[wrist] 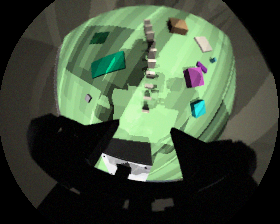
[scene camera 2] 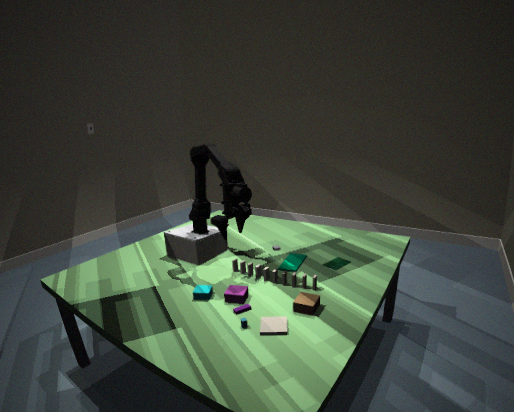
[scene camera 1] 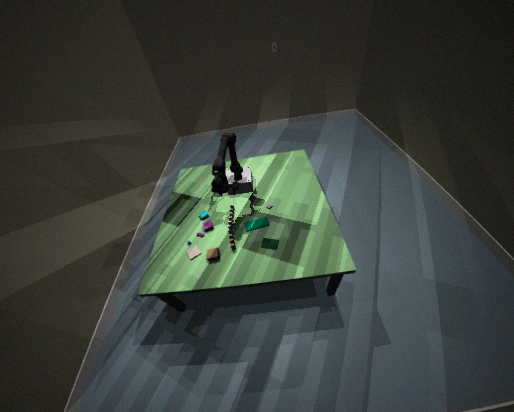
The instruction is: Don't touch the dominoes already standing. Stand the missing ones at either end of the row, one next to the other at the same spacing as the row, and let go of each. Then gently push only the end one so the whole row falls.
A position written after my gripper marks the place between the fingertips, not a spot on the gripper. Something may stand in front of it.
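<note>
My gripper [scene camera 2: 233, 236] is open and there's nothing held in it, and you'd find the gripper in the wrist view [wrist: 145, 126] as well.
</note>
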